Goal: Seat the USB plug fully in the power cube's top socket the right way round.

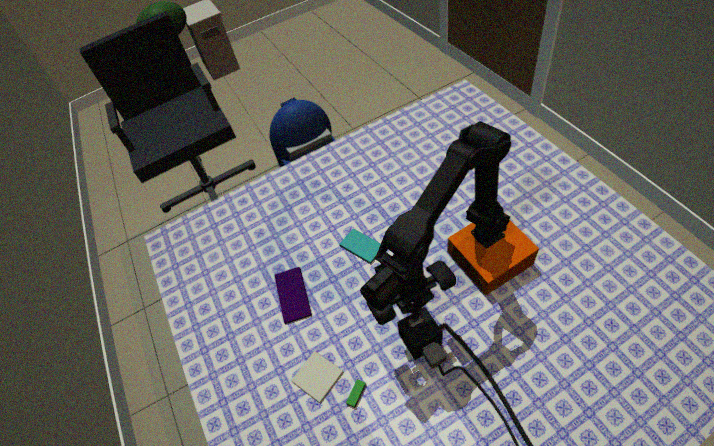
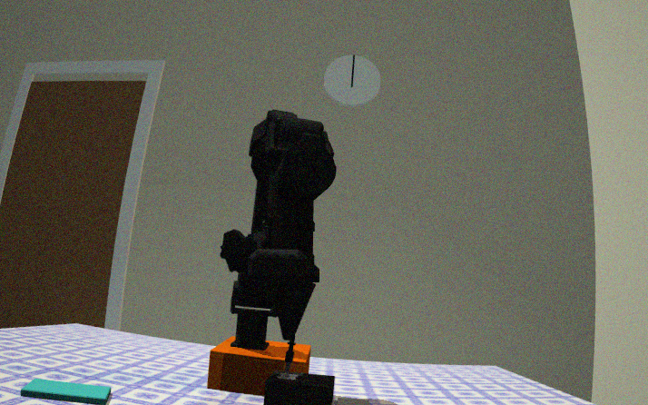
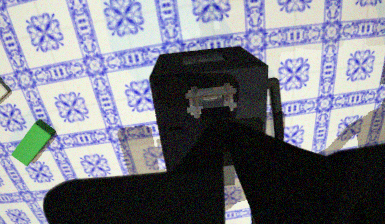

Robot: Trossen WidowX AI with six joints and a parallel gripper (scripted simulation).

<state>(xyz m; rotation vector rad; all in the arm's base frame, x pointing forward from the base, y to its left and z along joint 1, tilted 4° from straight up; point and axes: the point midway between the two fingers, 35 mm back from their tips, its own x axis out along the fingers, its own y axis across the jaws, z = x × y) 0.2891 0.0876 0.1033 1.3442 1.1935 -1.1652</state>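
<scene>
My gripper tip is 20 mm above the USB plug. From my gripper tip the other things lie so: USB socket: 50 mm below; then green block: 200 mm ahead, 120 mm below, 50 mm to the left; then beige block: 260 mm ahead, 120 mm below, 40 mm to the right.
</scene>
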